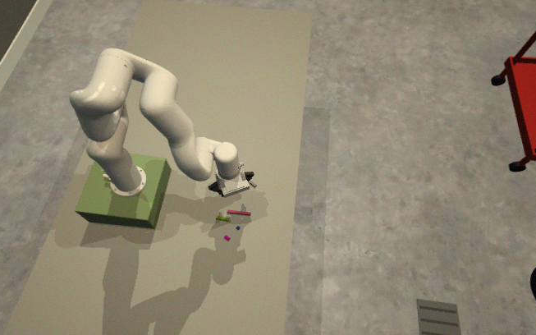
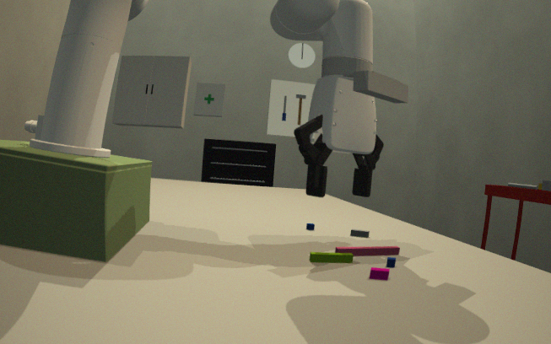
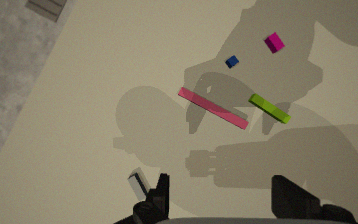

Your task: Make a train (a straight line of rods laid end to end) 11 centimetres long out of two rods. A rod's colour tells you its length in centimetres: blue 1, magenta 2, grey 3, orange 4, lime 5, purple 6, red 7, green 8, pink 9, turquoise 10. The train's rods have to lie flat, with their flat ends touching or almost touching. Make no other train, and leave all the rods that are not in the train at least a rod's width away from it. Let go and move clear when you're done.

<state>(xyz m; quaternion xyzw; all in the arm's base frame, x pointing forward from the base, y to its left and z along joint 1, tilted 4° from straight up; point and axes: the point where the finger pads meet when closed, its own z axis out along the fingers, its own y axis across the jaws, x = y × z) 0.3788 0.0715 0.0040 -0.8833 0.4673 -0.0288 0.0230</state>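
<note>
Right now the magenta rod is 170 mm to the right of my hand, 70 mm below it and 20 mm ahead of it. Also, from my hand: grey rod 70 mm to the left, 70 mm below, 60 mm ahead; pink rod 70 mm below, 60 mm to the right, 40 mm ahead; lime rod 100 mm to the right, 70 mm below, 20 mm behind.
</note>
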